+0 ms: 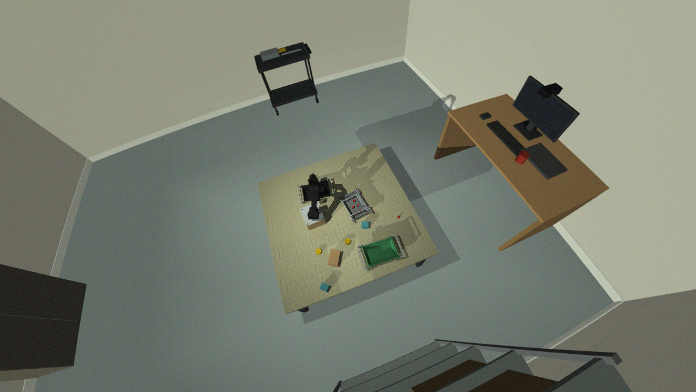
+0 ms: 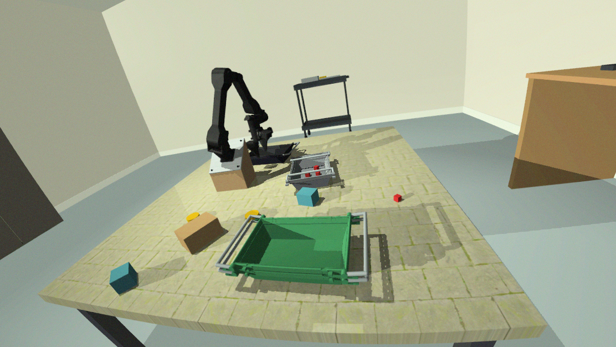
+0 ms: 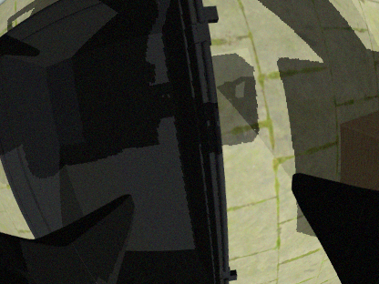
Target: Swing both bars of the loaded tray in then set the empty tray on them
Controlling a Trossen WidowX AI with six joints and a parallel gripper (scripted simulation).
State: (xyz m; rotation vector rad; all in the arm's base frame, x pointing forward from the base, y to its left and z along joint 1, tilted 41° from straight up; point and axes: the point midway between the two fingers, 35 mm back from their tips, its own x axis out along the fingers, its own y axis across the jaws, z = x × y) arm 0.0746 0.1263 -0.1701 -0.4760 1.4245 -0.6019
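Now: the black tray 8 cm to the left of my gripper tip, 2 cm below it and 1 cm ahead of it. Also, from my gripper tip: tan box 59 cm to the right, 4 cm below, 2 cm behind.
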